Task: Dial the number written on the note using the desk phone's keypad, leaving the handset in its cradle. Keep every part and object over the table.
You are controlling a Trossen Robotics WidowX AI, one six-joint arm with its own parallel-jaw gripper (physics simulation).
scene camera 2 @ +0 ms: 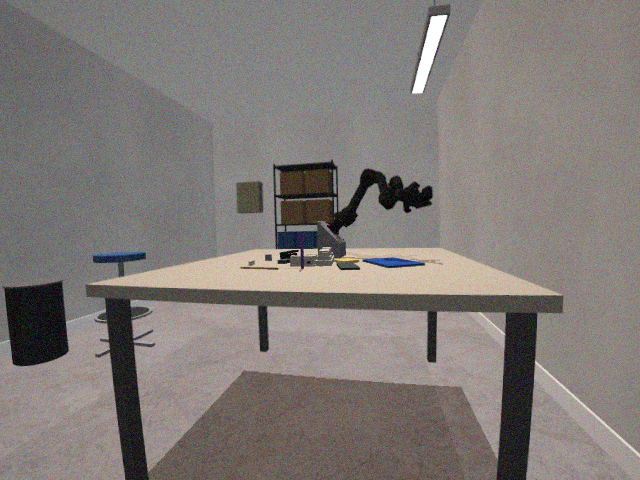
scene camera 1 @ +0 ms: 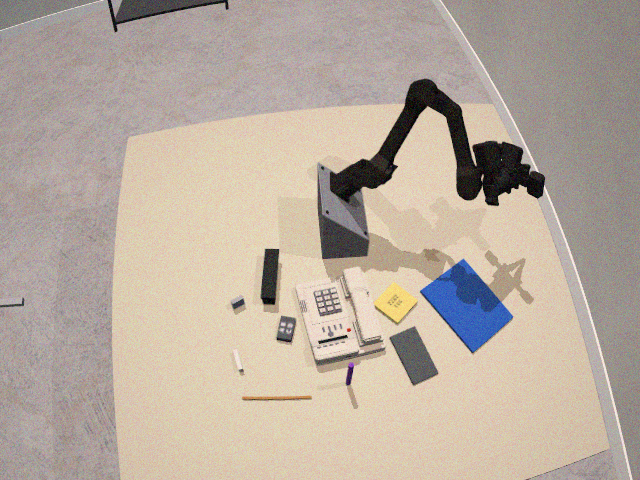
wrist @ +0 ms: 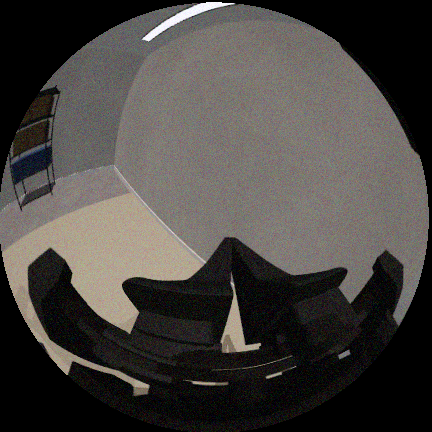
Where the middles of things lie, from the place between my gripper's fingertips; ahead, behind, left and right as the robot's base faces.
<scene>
I see my gripper 270 mm short of the blue folder (scene camera 1: 465, 302), 170 mm to the left of it and 250 mm above it. From my hand the other things lie so: black stapler (scene camera 1: 271, 257) (190 mm ahead, 680 mm to the right, 240 mm below); then yellow note (scene camera 1: 395, 302) (260 mm ahead, 370 mm to the right, 250 mm below); then handset (scene camera 1: 366, 323) (280 mm ahead, 460 mm to the right, 220 mm below).
</scene>
